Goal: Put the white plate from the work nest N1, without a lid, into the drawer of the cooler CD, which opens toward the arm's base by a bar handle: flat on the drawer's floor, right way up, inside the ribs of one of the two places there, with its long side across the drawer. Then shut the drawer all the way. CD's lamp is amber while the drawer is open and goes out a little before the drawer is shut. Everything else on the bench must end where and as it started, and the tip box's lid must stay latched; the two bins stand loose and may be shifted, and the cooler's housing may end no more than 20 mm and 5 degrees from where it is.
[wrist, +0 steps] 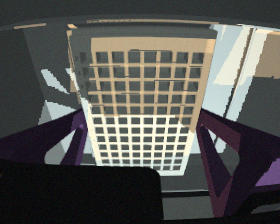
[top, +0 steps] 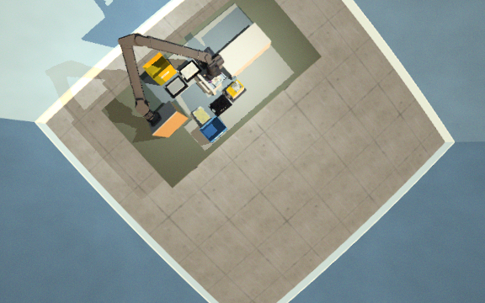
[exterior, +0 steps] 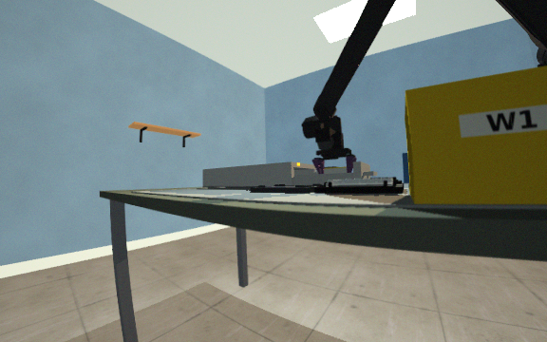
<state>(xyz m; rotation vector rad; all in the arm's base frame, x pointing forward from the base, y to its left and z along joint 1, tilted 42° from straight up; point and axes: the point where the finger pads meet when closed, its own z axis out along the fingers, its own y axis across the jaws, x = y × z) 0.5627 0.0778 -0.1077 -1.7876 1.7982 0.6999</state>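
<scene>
Right now the white plate is right at my hand. Round my hand: cooler CD 17 cm ahead, 1 cm above; cooler drawer 4 cm ahead; yellow tip box 20 cm to the right, 5 cm ahead, 3 cm above.
</scene>
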